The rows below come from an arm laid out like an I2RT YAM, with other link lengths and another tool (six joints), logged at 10 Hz.
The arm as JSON. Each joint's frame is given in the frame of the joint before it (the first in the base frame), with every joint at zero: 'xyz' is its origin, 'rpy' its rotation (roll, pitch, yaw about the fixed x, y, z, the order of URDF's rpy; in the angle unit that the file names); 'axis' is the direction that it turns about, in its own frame. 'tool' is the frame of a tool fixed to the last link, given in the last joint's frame.
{
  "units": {
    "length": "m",
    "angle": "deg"
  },
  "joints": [
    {
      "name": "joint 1",
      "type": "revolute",
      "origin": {
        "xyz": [
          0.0,
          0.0,
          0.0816
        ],
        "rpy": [
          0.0,
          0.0,
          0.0
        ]
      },
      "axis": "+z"
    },
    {
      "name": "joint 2",
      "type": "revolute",
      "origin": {
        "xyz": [
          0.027,
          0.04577,
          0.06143
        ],
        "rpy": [
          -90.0,
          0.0,
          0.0
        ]
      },
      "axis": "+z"
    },
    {
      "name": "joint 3",
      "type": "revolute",
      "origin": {
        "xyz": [
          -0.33,
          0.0,
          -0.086
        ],
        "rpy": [
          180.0,
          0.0,
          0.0
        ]
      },
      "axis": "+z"
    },
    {
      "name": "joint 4",
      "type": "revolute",
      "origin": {
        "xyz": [
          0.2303,
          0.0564,
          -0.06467
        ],
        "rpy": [
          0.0,
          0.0,
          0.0
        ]
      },
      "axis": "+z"
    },
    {
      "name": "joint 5",
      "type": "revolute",
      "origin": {
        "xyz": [
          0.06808,
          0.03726,
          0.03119
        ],
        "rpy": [
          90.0,
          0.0,
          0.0
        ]
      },
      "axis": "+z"
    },
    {
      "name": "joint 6",
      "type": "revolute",
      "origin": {
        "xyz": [
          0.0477,
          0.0,
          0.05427
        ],
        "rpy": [
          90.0,
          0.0,
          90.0
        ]
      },
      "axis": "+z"
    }
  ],
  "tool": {
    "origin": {
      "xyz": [
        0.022,
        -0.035,
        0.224
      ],
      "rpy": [
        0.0,
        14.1,
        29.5
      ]
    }
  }
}
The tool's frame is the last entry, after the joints.
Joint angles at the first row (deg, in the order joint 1, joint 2, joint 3, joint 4, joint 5, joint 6):
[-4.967 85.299 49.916 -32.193 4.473 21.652]
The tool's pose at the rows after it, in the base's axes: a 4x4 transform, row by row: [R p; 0 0 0 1], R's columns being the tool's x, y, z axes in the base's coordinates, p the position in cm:
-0.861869, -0.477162, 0.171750, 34.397; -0.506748, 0.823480, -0.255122, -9.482; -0.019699, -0.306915, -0.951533, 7.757; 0, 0, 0, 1
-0.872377, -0.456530, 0.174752, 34.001; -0.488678, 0.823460, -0.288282, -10.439; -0.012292, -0.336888, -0.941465, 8.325; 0, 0, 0, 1
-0.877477, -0.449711, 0.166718, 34.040; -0.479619, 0.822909, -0.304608, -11.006; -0.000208, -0.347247, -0.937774, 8.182; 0, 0, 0, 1
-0.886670, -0.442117, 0.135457, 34.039; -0.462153, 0.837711, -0.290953, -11.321; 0.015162, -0.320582, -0.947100, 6.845; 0, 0, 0, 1
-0.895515, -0.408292, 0.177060, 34.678; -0.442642, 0.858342, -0.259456, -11.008; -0.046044, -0.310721, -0.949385, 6.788; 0, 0, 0, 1
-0.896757, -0.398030, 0.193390, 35.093; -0.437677, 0.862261, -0.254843, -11.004; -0.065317, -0.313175, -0.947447, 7.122; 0, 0, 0, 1
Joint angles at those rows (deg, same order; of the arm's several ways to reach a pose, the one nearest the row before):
[-4.934 84.209 48.875 -31.873 5.229 22.003]
[-4.947 83.079 48.486 -31.976 7.297 22.443]
[-5.097 83.737 48.511 -31.572 8.310 22.496]
[-6.161 86.299 48.505 -30.691 7.547 22.900]
[-7.031 85.496 46.739 -27.265 5.451 24.164]
[-7.199 85.226 46.841 -26.648 5.080 24.475]

